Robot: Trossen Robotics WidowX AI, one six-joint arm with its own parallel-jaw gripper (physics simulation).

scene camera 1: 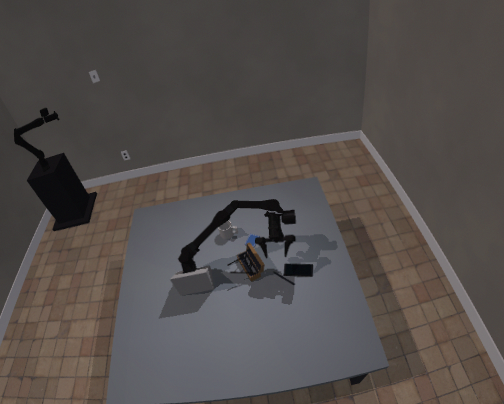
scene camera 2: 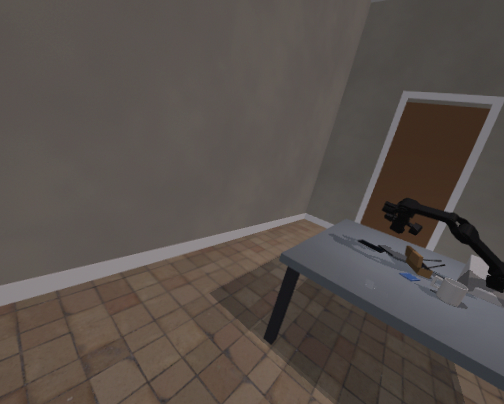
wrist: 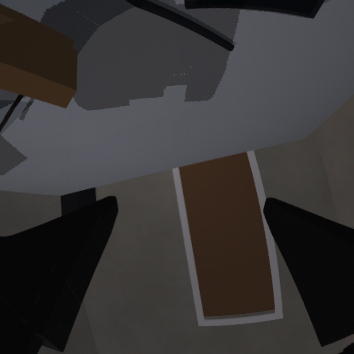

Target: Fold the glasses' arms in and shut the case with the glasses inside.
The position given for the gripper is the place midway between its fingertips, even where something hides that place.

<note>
The gripper (wrist: 191, 204) is open, holding nothing. Further things: a brown glasses case (wrist: 45, 63).
</note>
